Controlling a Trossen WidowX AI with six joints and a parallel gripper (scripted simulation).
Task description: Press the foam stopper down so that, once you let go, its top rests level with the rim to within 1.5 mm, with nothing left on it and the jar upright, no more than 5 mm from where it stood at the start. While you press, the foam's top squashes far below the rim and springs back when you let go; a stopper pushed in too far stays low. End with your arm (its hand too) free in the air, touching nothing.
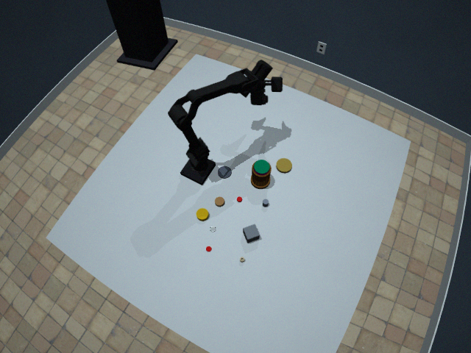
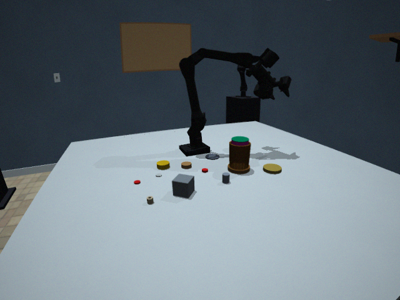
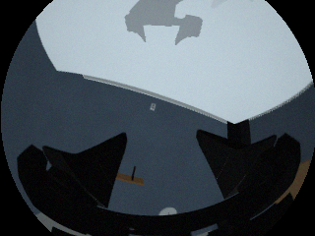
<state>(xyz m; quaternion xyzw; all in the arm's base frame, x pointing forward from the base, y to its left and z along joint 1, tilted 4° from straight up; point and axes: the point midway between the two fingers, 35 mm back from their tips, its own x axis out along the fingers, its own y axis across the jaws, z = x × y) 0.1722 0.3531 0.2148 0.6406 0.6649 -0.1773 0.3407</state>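
Right now my hand is 11 cm short of the green foam stopper, 30 cm to the left of it and 16 cm above it. The rest, counted from my hand: dark grey disc (5 cm behind, 32 cm to the right, 26 cm below); then red button (6 cm ahead, 42 cm to the right, 26 cm below); then olive disc (18 cm ahead, 19 cm to the right, 26 cm below).
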